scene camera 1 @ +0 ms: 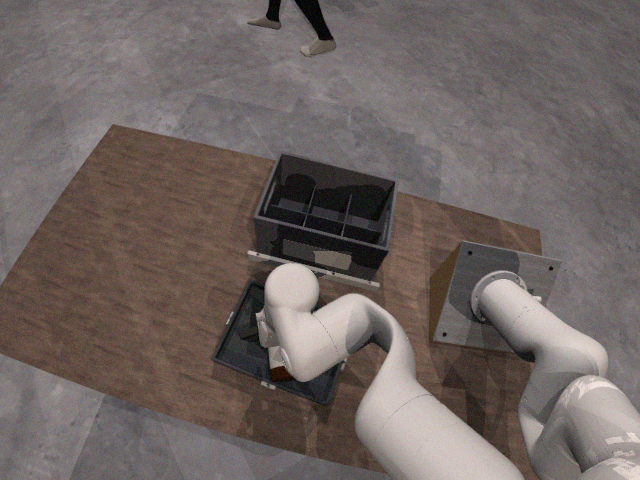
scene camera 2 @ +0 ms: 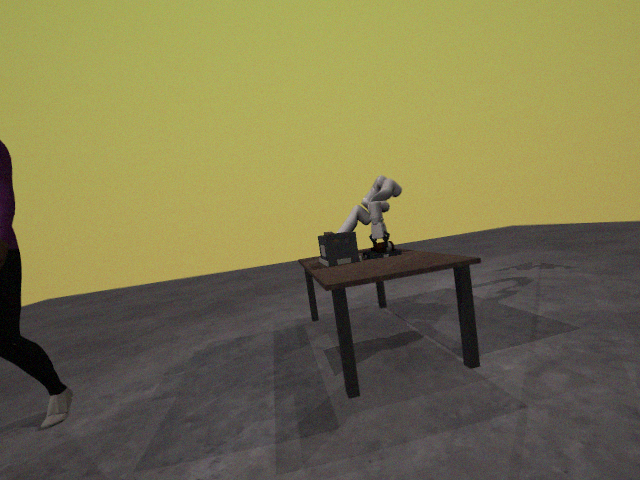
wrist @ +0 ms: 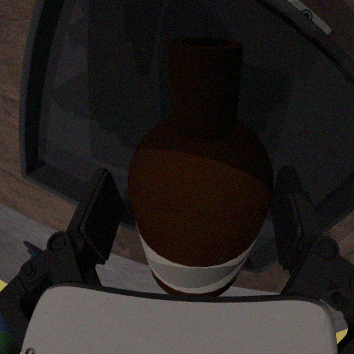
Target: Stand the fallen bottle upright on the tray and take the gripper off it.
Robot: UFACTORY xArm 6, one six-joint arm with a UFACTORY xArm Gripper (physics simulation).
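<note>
The brown bottle with a white label lies on its side in the dark tray. In the wrist view its neck points to the top and its base is partly hidden behind the gripper's body. In scene camera 1 the arm covers most of it. My gripper is open and low over the tray. Its two fingers stand on either side of the bottle's body, with a gap on the left; the right finger looks very near the bottle or touching it, I cannot tell which.
A dark crate with dividers stands close beside the tray, with a pale bar along its near side. The arm's metal base plate is on the right of the wooden table. A person is on the floor beyond the table.
</note>
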